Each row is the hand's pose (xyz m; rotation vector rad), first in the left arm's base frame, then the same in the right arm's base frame.
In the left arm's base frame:
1: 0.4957 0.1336 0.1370 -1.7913 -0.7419 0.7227
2: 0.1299 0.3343 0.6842 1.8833 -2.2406 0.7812
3: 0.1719 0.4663 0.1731 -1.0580 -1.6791 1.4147
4: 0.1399 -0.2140 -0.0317 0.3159 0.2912 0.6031
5: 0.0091 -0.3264 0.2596 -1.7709 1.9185 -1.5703
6: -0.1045 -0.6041 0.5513 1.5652 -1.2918 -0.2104
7: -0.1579 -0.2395 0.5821 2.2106 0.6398 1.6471
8: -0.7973 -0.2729 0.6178 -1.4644 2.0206 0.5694
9: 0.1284 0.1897 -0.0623 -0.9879 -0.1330 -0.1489
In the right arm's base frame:
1: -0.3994 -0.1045 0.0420 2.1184 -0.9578 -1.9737
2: -0.3715 0.5522 -0.1618 0.7739 -0.6473 0.8387
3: -0.7293 0.1620 -0.1504 -0.8548 0.4798 2.4409
4: -0.5737 0.0043 0.5254 -0.9326 1.5128 -0.1927
5: -0.4201 0.2990 0.5899 1.1782 -0.2240 1.1085
6: -0.1812 0.5742 0.7956 -0.1283 -0.4579 -0.0237
7: -0.3591 0.6508 0.4806 1.4321 1.1887 -0.3552
8: -0.7227 1.1183 0.7265 0.8513 -1.8594 0.4599
9: -0.7819 0.0096 0.1780 -2.5346 0.9143 0.3030

